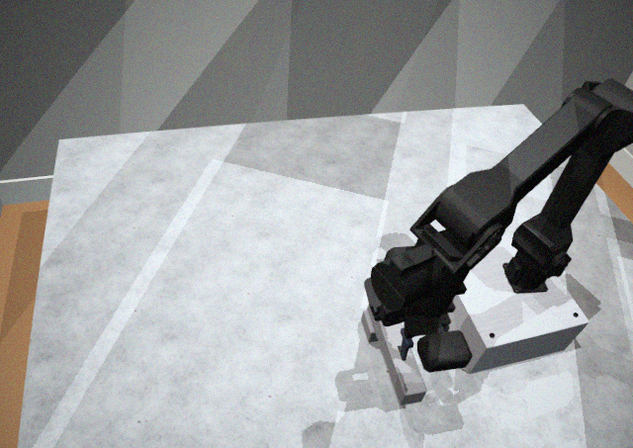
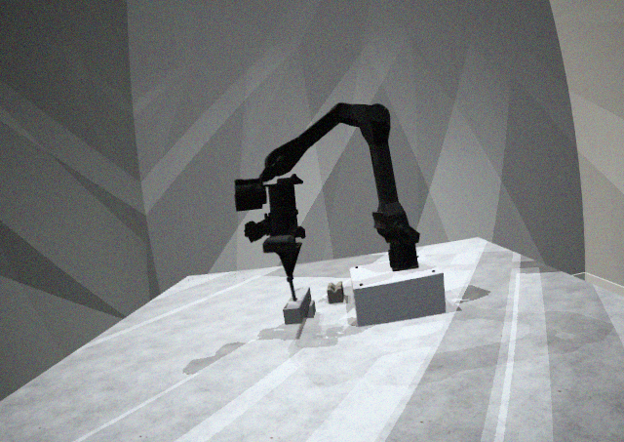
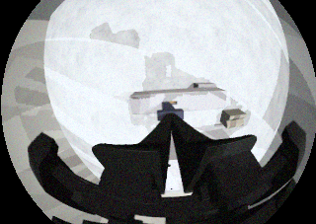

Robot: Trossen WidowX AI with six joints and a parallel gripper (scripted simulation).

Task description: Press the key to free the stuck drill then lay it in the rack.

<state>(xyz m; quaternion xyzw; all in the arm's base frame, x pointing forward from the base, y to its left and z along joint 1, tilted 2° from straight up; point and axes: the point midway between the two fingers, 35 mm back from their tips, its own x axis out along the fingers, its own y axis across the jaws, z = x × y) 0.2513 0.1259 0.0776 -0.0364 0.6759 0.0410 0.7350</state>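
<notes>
Right now the blue key is 3 cm below my gripper tip. Also, from my gripper tip: housing block: 3 cm to the right, 8 cm below; notched rack: 6 cm behind, 20 cm to the right, 11 cm below; drill: 5 cm to the right, 8 cm below.
</notes>
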